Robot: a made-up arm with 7 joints. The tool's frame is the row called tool. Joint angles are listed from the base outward.
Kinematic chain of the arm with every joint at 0, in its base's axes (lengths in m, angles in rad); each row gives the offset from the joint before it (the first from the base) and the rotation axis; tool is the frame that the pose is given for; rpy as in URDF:
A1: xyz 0 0 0.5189 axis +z
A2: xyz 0 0 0 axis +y
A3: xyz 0 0 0.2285 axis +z
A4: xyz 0.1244 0 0 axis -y
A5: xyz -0.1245 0 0.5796 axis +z
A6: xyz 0 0 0 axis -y
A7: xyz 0.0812 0 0 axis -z
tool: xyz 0 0 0 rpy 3.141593 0 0
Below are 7 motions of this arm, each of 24 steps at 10 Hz.
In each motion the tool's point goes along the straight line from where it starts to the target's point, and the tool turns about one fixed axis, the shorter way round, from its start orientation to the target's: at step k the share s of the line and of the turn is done. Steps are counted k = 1, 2, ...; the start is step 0. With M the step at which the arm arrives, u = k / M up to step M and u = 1 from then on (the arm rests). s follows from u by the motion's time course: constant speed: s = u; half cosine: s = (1 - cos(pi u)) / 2; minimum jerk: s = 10 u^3 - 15 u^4 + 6 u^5.
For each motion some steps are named. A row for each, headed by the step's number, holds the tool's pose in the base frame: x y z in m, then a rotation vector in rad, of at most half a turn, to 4 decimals.
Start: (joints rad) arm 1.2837 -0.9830 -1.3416 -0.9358 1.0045 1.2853 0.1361
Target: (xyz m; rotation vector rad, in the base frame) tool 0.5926 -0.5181 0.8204 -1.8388 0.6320 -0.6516
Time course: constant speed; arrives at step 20
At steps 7, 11, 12, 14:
7: 0.4681 -0.6009 0.9623 -1.4514 0.0484 -0.6584
11: 0.5064 -0.5754 0.9186 -1.5779 0.2216 -0.6618
12: 0.5160 -0.5691 0.9077 -1.6086 0.2658 -0.6619
14: 0.5351 -0.5563 0.8859 -1.6687 0.3552 -0.6612

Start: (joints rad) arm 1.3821 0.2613 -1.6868 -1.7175 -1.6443 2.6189 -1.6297
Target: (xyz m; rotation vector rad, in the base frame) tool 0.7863 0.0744 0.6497 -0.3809 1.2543 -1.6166
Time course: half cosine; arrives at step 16
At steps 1, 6, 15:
1: 0.7544 -0.0925 0.7695 0.3287 1.5496 -0.9893
6: 0.7640 -0.0421 0.7333 0.1200 1.4836 -1.1927
15: 0.7860 0.0728 0.6509 -0.3738 1.2582 -1.6112

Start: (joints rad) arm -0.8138 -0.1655 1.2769 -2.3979 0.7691 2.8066 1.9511
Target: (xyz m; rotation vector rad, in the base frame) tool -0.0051 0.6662 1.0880 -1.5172 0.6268 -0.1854
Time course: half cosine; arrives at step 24
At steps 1, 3, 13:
1: 0.6265 0.2430 0.4670 -1.2711 2.2670 0.0959
3: 0.6051 0.2574 0.4881 -1.2923 2.2123 0.0842
13: 0.2707 0.4814 0.8169 -1.4983 1.3450 -0.0784

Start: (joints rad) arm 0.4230 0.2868 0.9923 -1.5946 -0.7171 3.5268 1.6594
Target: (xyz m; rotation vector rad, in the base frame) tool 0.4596 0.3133 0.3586 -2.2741 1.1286 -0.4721
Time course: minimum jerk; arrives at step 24
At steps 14, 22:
14: 0.3509 0.4535 0.5137 -2.0218 0.5847 -0.4179
22: 0.4580 0.3154 0.3609 -2.2710 1.1202 -0.4714

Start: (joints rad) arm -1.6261 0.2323 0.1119 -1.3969 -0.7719 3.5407 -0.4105
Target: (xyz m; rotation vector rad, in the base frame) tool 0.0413 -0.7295 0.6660 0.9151 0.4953 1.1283
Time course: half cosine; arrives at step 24
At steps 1, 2, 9, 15, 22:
1: 0.0823 -0.7273 0.8599 1.3595 -0.0383 0.6095
2: 0.0818 -0.7274 0.8574 1.3546 -0.0313 0.6167
9: 0.0698 -0.7280 0.8006 1.2381 0.1268 0.7779
15: 0.0540 -0.7288 0.7261 1.0673 0.3321 0.9776
22: 0.0420 -0.7295 0.6693 0.9238 0.4864 1.1202

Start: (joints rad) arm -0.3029 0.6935 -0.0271 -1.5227 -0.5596 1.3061 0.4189
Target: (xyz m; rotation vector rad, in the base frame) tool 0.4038 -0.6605 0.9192 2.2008 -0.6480 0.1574
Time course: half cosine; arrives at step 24
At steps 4, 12, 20, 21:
4: 0.7581 -0.3043 0.3459 2.1940 -0.7098 -1.0027
12: 0.5936 -0.4696 0.6120 2.2456 -0.6953 -0.4596
20: 0.4292 -0.6349 0.8780 2.2131 -0.6561 0.0759
21: 0.4183 -0.6460 0.8958 2.2080 -0.6527 0.1111

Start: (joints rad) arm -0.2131 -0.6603 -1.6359 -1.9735 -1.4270 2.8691 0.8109
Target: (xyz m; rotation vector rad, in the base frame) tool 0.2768 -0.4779 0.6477 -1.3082 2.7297 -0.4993
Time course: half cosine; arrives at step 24
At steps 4, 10, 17, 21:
4: -0.1708 -0.6921 0.6312 1.4034 -1.8120 0.7731
10: -0.0251 -0.6224 0.6366 1.4220 -2.1497 0.7166
17: 0.1830 -0.5228 0.6442 1.4018 -2.6388 0.5959
21: 0.2585 -0.4866 0.6470 -1.3428 2.7451 -0.5246

